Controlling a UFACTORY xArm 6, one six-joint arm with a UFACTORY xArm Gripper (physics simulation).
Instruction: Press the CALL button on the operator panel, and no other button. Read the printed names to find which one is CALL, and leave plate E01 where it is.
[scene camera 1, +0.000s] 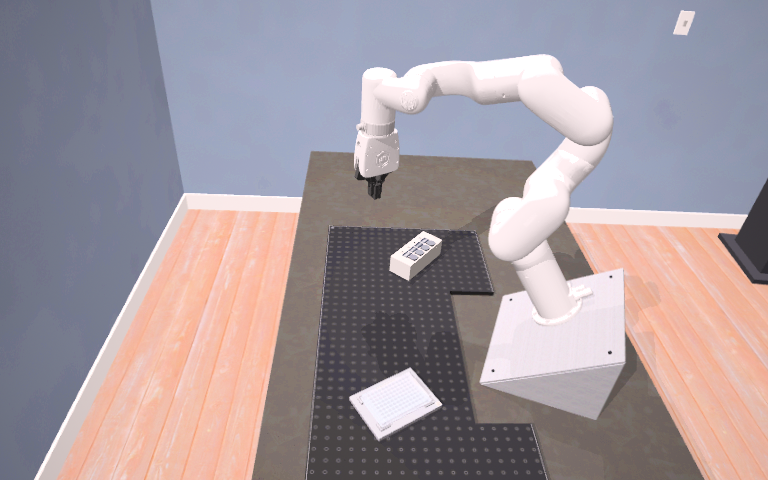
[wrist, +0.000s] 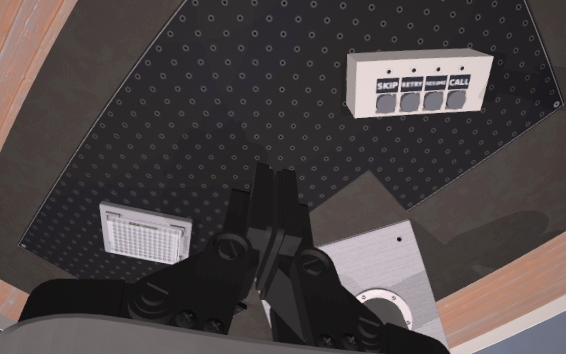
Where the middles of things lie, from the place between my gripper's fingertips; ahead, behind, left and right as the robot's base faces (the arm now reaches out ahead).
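White operator panel (scene camera 1: 400, 264): my hand is 120 mm past it, 130 mm to the left of it and 260 mm above it. White plate (scene camera 1: 395, 399): a fair way behind my hand, far to the left of it and far below it.
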